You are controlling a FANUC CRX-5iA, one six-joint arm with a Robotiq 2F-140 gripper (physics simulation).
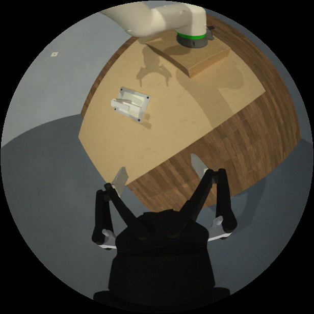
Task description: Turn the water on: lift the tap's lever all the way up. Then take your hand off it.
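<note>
The tap (125, 105) is a small white fixture on a grey-rimmed base plate with dark screws at its corners, left of centre on the light wooden board. A pale bar, which looks like its lever, lies along it with a rounded end at the left; its exact angle is hard to tell from above. My gripper (157, 166) is open, with its two pale finger pads wide apart and no object between them. It is high above the front edge of the board, apart from the tap, which shows beyond the fingertips.
The robot's own white arm base with a green ring (192, 36) stands on a raised wooden block (210, 57) at the back. The light board (175, 112) lies on a darker wooden table (240, 135). Arm and gripper shadows fall on the board.
</note>
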